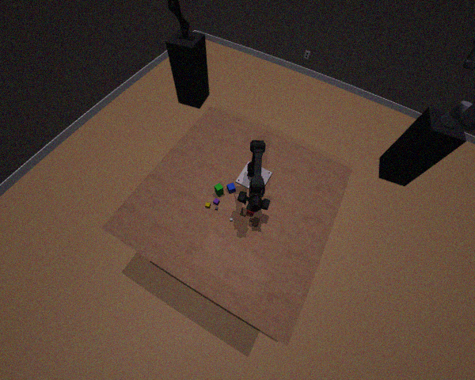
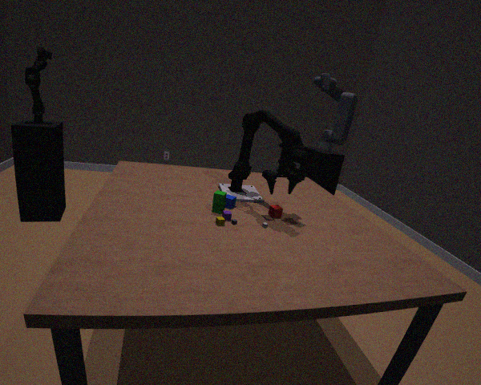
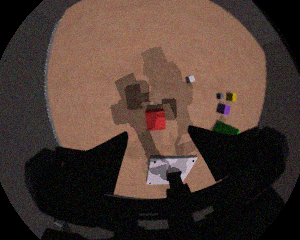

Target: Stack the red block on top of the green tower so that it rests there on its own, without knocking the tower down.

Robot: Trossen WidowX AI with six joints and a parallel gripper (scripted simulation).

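My gripper tip is 90 mm above the red block and 10 mm past it. From my gripper tip the other things lie so: small white cube 100 mm to the right, 100 mm below, 90 mm ahead; then small dark cube 220 mm to the right, 100 mm below, 50 mm ahead; then blue block 180 mm to the right, 120 mm behind, 80 mm below.
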